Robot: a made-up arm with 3 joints.
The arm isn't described. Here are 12 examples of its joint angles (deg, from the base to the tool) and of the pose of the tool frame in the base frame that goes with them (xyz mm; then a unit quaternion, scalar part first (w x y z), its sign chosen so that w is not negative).
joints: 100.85 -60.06 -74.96
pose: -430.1 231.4 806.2 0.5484 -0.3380 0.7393 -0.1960
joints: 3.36 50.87 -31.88
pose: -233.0 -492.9 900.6 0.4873 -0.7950 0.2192 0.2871
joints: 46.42 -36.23 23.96
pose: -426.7 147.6 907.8 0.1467 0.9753 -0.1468 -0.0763
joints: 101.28 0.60 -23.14
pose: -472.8 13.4 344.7 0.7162 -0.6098 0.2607 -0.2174
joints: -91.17 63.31 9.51
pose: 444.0 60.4 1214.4 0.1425 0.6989 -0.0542 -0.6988
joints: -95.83 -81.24 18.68
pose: -363.8 361.5 726.0 0.9292 -0.0260 0.2933 -0.2235
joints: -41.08 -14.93 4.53
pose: -19.9 301.5 1170.9 0.4703 0.7970 -0.0022 -0.3790
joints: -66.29 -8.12 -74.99
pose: 204.7 404.3 1139.8 0.3540 0.7994 -0.4731 -0.1092
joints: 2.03 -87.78 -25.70
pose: -213.9 496.6 691.8 0.6020 0.7140 -0.3508 0.0690
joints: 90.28 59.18 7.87
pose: -200.6 -62.3 16.9 0.7276 -0.5522 -0.1662 -0.3714
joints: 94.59 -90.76 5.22
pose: -162.7 465.3 884.7 0.0626 0.8142 -0.5749 -0.0507
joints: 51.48 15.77 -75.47
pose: -463.5 -334.9 638.8 0.7195 -0.5038 0.4707 0.0832
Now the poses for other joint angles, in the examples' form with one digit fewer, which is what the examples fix.
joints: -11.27 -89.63 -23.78
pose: -241 482 648 0.698 0.663 -0.264 0.058
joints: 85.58 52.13 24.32
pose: -289 -99 74 0.594 -0.673 -0.162 -0.410
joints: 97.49 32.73 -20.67
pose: -330 -56 123 0.816 -0.526 0.044 -0.237
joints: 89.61 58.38 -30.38
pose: -180 -102 17 0.900 -0.402 -0.091 -0.144
